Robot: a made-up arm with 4 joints. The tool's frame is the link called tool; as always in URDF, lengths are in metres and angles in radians. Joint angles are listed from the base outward. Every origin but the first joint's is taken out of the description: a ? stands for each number. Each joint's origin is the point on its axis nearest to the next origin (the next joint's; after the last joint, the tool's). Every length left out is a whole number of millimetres.
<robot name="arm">
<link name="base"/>
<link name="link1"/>
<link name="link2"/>
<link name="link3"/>
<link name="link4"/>
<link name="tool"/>
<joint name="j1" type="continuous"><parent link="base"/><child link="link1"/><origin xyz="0.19 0 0.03"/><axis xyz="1 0 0"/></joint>
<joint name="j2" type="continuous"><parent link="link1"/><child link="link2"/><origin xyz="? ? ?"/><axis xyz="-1 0 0"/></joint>
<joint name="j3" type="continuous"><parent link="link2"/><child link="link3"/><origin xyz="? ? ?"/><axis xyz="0 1 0"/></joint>
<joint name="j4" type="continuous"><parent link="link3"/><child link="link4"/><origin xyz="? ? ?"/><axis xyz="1 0 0"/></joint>
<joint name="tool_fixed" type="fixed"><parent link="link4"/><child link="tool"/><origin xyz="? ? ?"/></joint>
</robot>
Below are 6 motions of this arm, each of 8 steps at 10 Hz.
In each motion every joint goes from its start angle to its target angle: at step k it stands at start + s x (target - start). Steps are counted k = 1, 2, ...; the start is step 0. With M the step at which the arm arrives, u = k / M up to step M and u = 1 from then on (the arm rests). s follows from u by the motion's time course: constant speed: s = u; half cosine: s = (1 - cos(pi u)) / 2; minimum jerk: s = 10 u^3 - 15 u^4 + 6 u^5.
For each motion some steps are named. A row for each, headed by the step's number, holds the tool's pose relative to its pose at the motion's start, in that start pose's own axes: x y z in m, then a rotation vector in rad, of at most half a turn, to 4 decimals.
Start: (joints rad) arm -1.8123 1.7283 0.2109 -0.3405
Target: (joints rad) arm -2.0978 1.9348 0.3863 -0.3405
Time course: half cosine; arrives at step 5
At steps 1, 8:
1: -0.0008 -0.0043 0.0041 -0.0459 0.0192 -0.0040
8: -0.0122 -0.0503 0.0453 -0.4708 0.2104 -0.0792

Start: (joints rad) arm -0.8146 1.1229 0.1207 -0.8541
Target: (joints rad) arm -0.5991 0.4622 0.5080 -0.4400
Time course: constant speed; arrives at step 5
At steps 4, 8:
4: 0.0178 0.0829 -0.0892 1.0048 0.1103 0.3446
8: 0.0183 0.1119 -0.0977 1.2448 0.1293 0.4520

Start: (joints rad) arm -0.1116 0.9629 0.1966 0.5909
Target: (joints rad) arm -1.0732 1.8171 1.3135 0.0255
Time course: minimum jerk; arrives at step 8
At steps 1, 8:
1: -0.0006 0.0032 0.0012 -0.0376 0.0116 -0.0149
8: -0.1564 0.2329 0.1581 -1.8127 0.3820 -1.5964

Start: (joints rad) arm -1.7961 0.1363 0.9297 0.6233
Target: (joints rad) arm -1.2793 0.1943 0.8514 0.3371
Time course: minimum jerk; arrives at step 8
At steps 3, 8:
3: 0.0211 -0.0260 0.0086 -0.0021 0.0374 0.0956
8: 0.0885 -0.0882 0.0139 0.0056 0.0963 0.3507

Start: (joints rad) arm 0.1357 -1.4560 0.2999 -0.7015
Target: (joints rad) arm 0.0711 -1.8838 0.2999 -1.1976
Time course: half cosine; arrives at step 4
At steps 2, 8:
2: 0.0019 0.0158 0.0026 -0.0745 -0.0394 0.0363
8: 0.0026 0.0306 0.0050 -0.1486 -0.0869 0.0622

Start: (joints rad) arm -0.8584 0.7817 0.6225 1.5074
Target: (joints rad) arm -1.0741 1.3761 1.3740 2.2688
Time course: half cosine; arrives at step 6
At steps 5, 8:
5: -0.1352 -0.0596 0.0644 0.2261 -0.7972 -0.4526
8: -0.1497 -0.0589 0.0678 0.2496 -0.8773 -0.4535

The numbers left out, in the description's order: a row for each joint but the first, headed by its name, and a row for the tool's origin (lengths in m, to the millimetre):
j2: 0 -0.1 0.34
j3: 0 0.01 0.01
j4: 0.21 0 0.02
tool: 0 -0.03 0.04

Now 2 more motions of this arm.
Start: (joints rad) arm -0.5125 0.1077 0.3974 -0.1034
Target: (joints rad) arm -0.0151 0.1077 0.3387 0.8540
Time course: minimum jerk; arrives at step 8
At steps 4, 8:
4: 0.0182 -0.0803 -0.0661 0.7090 -0.0167 0.0978
8: 0.0443 -0.1263 -0.1505 1.4185 0.0131 0.2025

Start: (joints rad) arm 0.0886 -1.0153 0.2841 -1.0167
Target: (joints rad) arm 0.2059 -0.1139 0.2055 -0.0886
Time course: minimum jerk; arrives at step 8
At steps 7, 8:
7: -0.0134 -0.0608 -0.0231 0.1616 0.0365 -0.1935
8: -0.0137 -0.0617 -0.0234 0.1641 0.0355 -0.1963

